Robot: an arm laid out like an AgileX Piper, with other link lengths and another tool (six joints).
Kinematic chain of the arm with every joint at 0, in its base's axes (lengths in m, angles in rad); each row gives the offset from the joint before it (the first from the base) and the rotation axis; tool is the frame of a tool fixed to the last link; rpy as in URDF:
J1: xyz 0 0 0.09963 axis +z
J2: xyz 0 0 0 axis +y
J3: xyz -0.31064 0 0.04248 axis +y
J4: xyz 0.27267 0 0.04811 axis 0.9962 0 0.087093
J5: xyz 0 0 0 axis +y
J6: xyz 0.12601 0 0.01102 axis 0.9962 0 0.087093
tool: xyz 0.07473 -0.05 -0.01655 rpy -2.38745 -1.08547 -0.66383
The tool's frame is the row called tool.
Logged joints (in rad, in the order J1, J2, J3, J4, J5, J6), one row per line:
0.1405 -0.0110 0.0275 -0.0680 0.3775 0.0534
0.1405 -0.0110 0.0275 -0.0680 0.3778 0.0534
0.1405 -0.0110 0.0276 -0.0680 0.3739 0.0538
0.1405 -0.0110 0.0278 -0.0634 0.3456 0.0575
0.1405 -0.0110 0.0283 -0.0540 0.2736 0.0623
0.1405 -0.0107 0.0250 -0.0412 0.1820 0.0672
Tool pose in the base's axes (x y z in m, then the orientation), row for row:
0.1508 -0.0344 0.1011 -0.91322 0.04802 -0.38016 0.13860
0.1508 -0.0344 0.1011 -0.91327 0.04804 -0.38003 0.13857
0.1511 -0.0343 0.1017 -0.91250 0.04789 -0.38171 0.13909
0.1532 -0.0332 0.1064 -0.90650 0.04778 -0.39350 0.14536
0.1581 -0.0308 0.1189 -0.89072 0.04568 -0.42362 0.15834
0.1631 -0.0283 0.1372 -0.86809 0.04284 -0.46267 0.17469
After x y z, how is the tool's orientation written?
As a quaternion, x y z w.
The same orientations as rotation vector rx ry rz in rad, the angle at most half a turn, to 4 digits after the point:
-2.6405 0.1388 -1.0992
-2.6407 0.1389 -1.0988
-2.6377 0.1384 -1.1034
-2.6111 0.1376 -1.1335
-2.5472 0.1306 -1.2114
-2.4602 0.1214 -1.3112

